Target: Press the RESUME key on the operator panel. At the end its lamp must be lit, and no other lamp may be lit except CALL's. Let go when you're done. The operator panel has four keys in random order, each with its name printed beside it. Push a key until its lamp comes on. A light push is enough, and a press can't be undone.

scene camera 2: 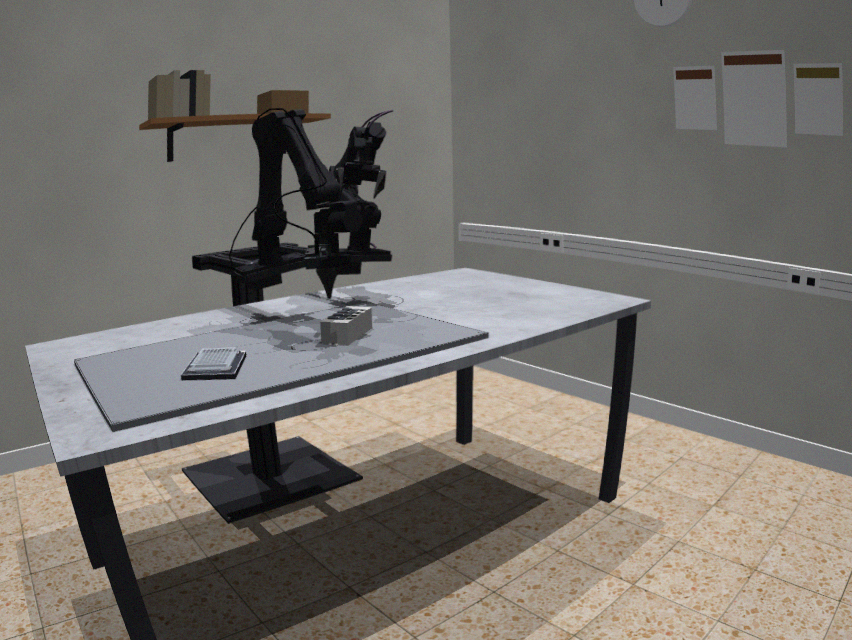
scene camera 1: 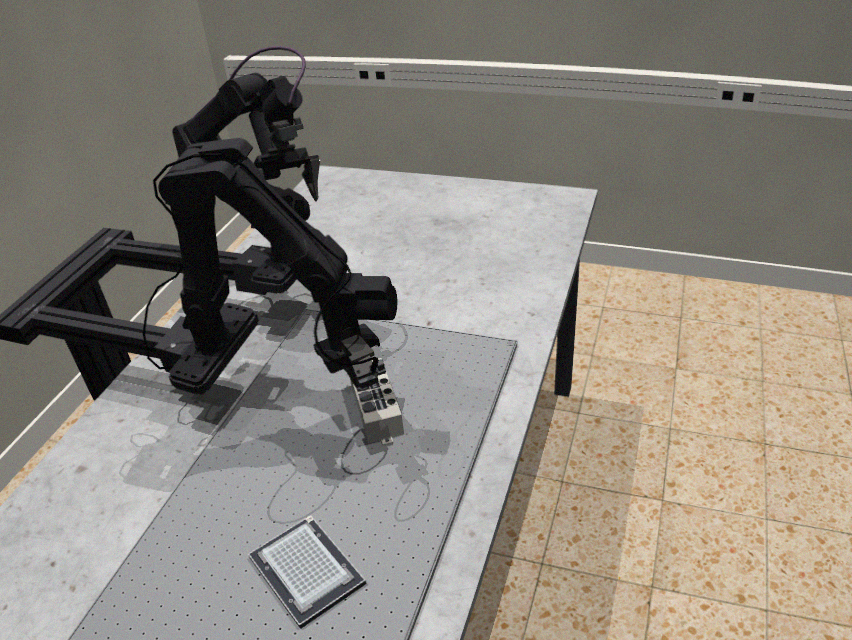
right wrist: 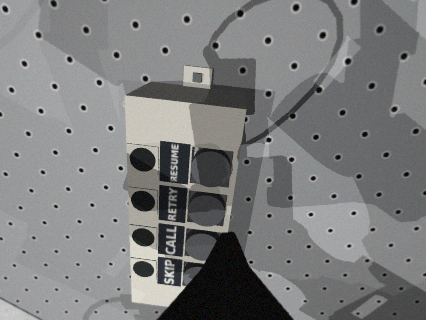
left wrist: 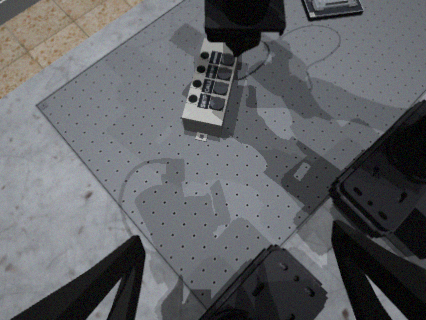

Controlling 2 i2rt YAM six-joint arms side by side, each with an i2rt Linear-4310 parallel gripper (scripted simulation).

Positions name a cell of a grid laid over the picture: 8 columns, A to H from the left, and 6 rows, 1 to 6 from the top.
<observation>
The left gripper shows in scene camera 2 (D2), in scene camera 1 (C2) and in the left wrist view (E5); in the right wrist view it is out of frame.
</observation>
